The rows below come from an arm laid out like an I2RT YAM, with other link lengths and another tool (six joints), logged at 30 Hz.
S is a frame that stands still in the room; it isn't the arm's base.
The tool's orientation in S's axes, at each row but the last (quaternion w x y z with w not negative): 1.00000 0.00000 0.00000 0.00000; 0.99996 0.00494 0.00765 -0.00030; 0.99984 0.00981 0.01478 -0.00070; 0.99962 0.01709 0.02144 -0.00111; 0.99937 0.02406 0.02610 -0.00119; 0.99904 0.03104 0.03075 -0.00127; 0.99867 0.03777 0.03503 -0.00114; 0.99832 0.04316 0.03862 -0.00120; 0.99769 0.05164 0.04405 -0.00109; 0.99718 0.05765 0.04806 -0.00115; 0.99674 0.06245 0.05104 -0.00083; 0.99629 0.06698 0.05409 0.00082
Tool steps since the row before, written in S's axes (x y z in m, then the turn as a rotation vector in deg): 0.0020 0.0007 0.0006 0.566 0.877 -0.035; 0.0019 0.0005 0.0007 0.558 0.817 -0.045; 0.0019 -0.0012 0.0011 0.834 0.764 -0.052; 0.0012 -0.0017 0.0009 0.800 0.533 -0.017; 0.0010 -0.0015 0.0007 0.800 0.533 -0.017; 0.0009 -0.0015 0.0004 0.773 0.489 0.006; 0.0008 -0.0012 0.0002 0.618 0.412 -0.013; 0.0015 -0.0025 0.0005 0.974 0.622 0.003; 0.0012 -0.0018 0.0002 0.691 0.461 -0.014; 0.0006 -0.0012 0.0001 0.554 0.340 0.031; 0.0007 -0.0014 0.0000 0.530 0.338 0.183; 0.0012 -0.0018 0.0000 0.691 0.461 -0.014
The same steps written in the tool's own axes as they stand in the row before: 0.0020 0.0007 0.0006 0.566 0.877 -0.035; 0.0019 0.0005 0.0007 0.558 0.817 -0.045; 0.0019 -0.0012 0.0012 0.834 0.764 -0.042; 0.0012 -0.0017 0.0010 0.799 0.534 -0.001; 0.0010 -0.0015 0.0008 0.799 0.534 -0.001; 0.0009 -0.0015 0.0005 0.771 0.492 0.023; 0.0008 -0.0012 0.0003 0.618 0.413 -0.001; 0.0015 -0.0024 0.0008 0.971 0.626 0.024; 0.0012 -0.0018 0.0005 0.691 0.462 -0.001; 0.0006 -0.0012 0.0003 0.550 0.346 0.045; 0.0007 -0.0014 0.0002 0.510 0.362 0.192; 0.0012 -0.0018 0.0004 0.693 0.459 -0.001
